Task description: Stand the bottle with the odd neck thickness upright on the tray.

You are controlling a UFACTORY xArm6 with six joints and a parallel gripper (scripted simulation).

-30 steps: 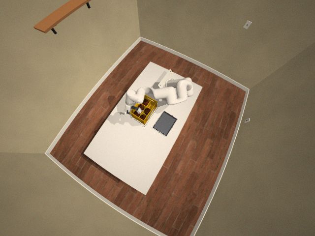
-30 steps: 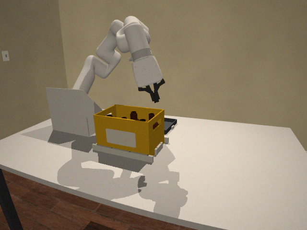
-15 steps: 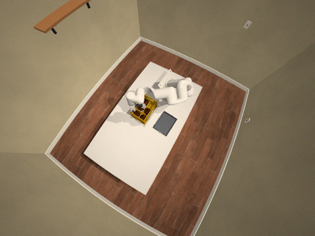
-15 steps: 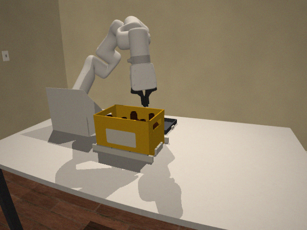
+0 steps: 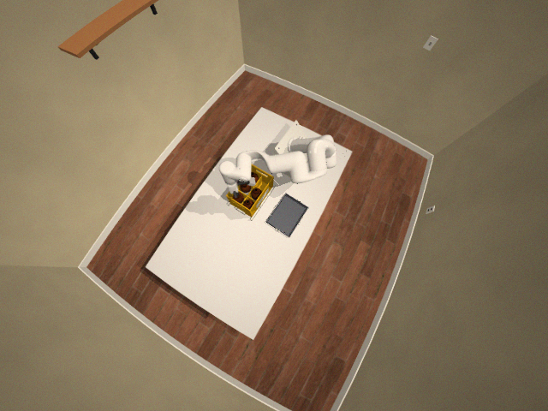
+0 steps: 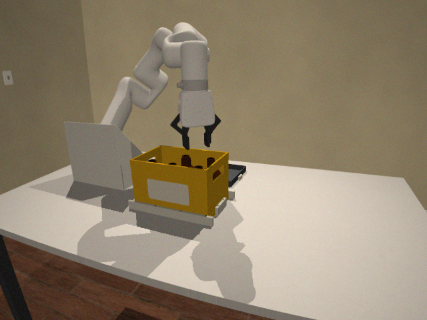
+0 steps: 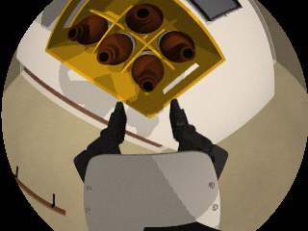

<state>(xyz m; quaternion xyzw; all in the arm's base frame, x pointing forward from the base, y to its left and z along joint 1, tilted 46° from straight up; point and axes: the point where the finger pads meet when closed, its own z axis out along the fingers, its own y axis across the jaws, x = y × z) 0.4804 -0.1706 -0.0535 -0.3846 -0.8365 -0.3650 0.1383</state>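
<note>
My gripper is now 150 mm above the glass bottle. The rest, counted from my hand: yellow crate: 160 mm below, 80 mm behind, 50 mm to the left; then dark grey tray: 340 mm to the left, 230 mm below, 80 mm behind.
</note>
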